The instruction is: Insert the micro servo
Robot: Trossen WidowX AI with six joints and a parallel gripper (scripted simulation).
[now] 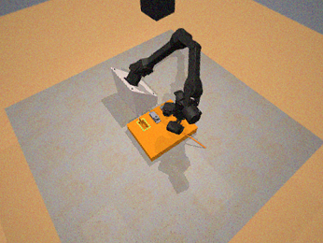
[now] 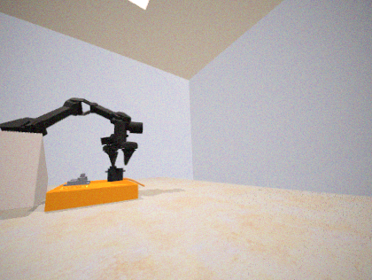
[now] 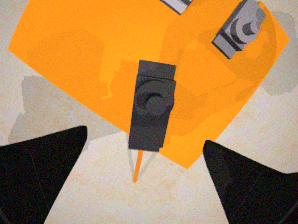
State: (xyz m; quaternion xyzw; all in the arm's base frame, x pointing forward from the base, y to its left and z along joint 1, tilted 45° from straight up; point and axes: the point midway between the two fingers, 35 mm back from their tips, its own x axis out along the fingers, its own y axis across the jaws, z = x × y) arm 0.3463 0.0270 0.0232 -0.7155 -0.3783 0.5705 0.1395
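Right now my gripper tip is 9 cm above the orange deck, 4 cm to the left of it and 4 cm past it.
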